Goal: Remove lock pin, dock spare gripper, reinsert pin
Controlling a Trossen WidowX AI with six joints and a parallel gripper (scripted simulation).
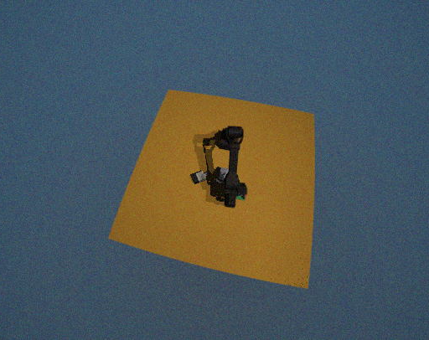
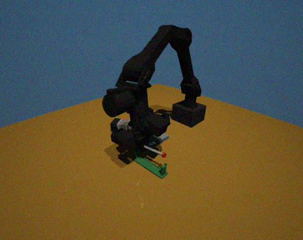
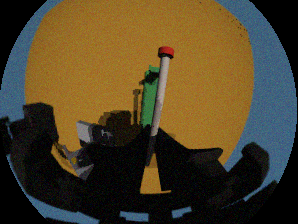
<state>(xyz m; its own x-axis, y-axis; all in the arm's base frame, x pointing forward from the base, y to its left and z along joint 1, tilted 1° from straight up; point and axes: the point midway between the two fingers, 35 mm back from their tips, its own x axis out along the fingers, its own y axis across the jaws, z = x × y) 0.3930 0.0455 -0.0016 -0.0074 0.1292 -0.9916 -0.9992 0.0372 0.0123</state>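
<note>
Right now the green mount is 30 mm below my gripper tip and 20 mm to the left of it. The rest, counted from my gripper tip: grey mount (130 mm behind, 70 mm to the right); then spare gripper (220 mm to the right, 100 mm behind, 30 mm below).
</note>
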